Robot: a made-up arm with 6 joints. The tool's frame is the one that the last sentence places.
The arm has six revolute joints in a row. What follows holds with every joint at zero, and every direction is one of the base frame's. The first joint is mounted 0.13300 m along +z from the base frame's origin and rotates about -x. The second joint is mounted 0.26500 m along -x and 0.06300 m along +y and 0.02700 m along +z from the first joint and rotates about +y. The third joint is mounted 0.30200 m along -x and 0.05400 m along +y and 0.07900 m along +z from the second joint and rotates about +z. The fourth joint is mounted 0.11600 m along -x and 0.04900 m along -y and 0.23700 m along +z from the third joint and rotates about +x. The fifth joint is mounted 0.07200 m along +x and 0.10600 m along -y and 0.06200 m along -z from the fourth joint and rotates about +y. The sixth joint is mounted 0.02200 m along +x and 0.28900 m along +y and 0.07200 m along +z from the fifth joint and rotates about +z. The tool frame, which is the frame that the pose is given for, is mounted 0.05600 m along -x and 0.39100 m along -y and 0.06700 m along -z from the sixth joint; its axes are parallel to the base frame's.
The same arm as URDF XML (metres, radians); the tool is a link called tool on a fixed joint. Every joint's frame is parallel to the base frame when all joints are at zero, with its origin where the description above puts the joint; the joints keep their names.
<robot name="arm">
<joint name="tool_joint" type="fixed"><parent link="link6"/><child link="tool"/><origin xyz="-0.056 -0.391 -0.067" rpy="0 0 0"/></joint>
<joint name="joint 6" type="continuous"><parent link="link5"/><child link="link6"/><origin xyz="0.022 0.289 0.072" rpy="0 0 0"/><axis xyz="0 0 1"/></joint>
<joint name="joint 5" type="continuous"><parent link="link4"/><child link="link5"/><origin xyz="0.072 -0.106 -0.062" rpy="0 0 0"/><axis xyz="0 1 0"/></joint>
<joint name="joint 4" type="continuous"><parent link="link3"/><child link="link4"/><origin xyz="-0.116 -0.049 0.237" rpy="0 0 0"/><axis xyz="1 0 0"/></joint>
<joint name="joint 3" type="continuous"><parent link="link2"/><child link="link3"/><origin xyz="-0.302 0.054 0.079" rpy="0 0 0"/><axis xyz="0 0 1"/></joint>
<joint name="joint 2" type="continuous"><parent link="link1"/><child link="link2"/><origin xyz="-0.265 0.063 0.027" rpy="0 0 0"/><axis xyz="0 1 0"/></joint>
<joint name="joint 1" type="continuous"><parent link="base_link"/><child link="link1"/><origin xyz="0 0 0.133" rpy="0 0 0"/><axis xyz="-1 0 0"/></joint>
<link name="base_link"/>
<link name="link1"/>
<link name="link2"/>
<link name="link3"/>
<link name="link4"/>
<link name="link5"/>
<link name="link6"/>
<link name="tool"/>
</robot>

